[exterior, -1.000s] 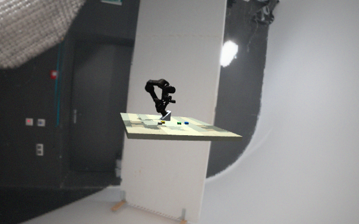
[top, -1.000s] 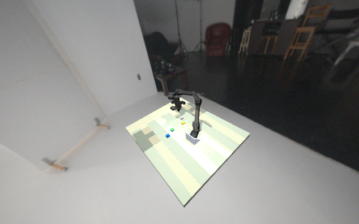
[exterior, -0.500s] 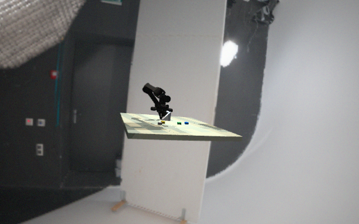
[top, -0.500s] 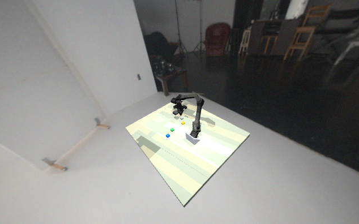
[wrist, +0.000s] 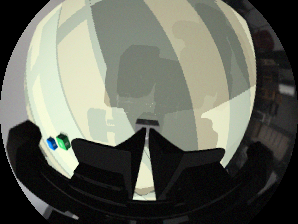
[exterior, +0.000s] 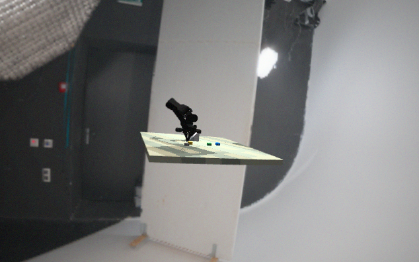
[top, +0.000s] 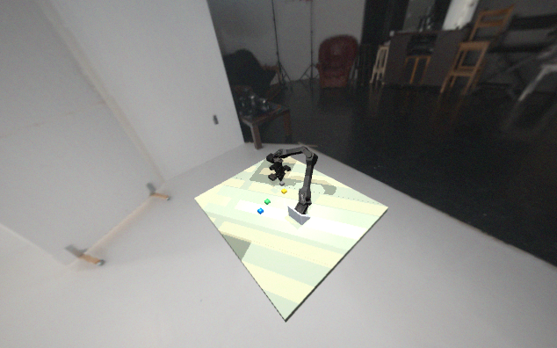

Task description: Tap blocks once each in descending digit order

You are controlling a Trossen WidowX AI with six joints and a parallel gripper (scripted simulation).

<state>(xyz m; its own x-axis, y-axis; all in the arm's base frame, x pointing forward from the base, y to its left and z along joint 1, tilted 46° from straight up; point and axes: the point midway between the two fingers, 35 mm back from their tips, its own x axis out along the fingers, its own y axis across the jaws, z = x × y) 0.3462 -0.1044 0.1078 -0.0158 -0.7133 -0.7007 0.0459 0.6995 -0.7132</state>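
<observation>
Right now the grey-white block is 10 mm behind my gripper tip and 20 mm below it. The rest, counted from my gripper tip: green block (70 mm behind, 210 mm to the left, 20 mm below); then yellow block (90 mm behind, 50 mm to the left, 20 mm below); then blue block (110 mm behind, 300 mm to the left, 20 mm below).
</observation>
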